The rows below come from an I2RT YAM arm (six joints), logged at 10 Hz.
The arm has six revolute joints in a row. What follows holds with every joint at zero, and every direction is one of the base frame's.
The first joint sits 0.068 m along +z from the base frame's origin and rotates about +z.
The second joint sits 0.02 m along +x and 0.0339 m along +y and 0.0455 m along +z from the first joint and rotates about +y.
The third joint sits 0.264 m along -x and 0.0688 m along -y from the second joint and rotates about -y.
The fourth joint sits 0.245 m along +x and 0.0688 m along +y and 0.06 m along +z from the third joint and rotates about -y.
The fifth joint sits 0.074 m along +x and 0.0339 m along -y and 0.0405 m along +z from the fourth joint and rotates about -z.
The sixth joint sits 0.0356 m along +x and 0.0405 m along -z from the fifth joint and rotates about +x.
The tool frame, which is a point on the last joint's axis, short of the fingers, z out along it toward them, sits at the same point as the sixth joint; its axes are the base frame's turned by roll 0, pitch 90 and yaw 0 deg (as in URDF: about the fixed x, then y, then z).
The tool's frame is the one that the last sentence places.
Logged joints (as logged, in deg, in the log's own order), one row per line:
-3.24 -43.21 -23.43 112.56 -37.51 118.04
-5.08 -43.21 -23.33 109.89 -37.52 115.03
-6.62 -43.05 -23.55 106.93 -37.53 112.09
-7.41 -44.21 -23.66 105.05 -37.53 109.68
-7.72 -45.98 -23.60 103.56 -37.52 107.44
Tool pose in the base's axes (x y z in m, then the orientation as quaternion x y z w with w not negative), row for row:
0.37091 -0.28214 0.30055 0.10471 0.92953 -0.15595 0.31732
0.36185 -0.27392 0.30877 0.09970 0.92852 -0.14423 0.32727
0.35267 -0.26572 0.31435 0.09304 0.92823 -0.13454 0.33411
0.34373 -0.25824 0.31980 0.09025 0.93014 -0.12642 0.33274
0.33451 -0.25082 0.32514 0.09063 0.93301 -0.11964 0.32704
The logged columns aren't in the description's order. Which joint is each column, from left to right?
Columns, left to right: joint 5, joint 4, joint 6, joint 3, joint 1, joint 2.
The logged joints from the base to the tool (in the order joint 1, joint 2, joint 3, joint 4, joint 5, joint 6), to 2 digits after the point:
-37.51 118.04 112.56 -43.21 -3.24 -23.43
-37.52 115.03 109.89 -43.21 -5.08 -23.33
-37.53 112.09 106.93 -43.05 -6.62 -23.55
-37.53 109.68 105.05 -44.21 -7.41 -23.66
-37.52 107.44 103.56 -45.98 -7.72 -23.60

